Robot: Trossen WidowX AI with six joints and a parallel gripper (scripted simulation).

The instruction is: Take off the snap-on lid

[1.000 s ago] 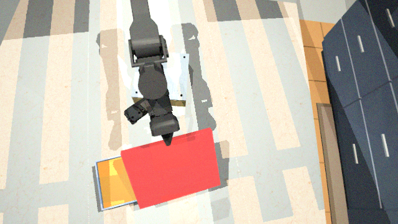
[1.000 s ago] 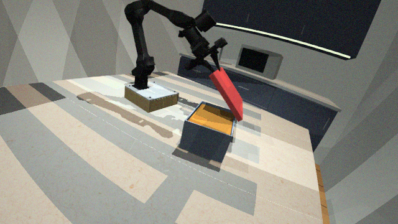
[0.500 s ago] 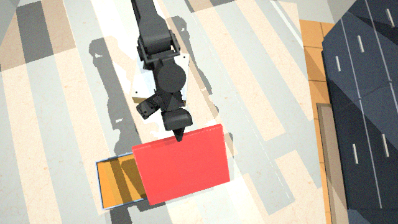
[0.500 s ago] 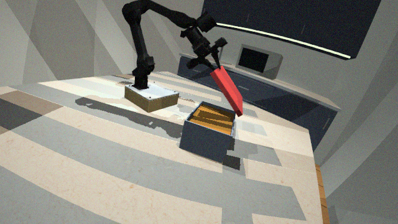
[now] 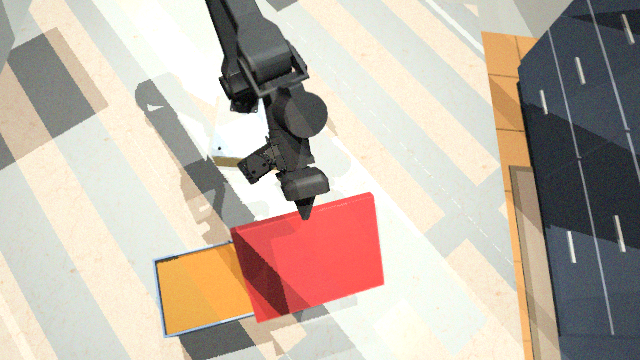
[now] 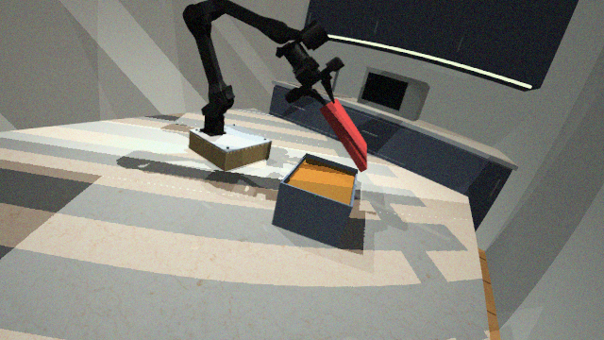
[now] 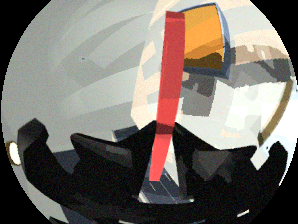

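Right now the red lid is 6 cm ahead of my gripper tip, 2 cm to the left of it and 5 cm below it. Round my gripper tip: storage box (10 cm ahead, 16 cm to the right, 18 cm below).
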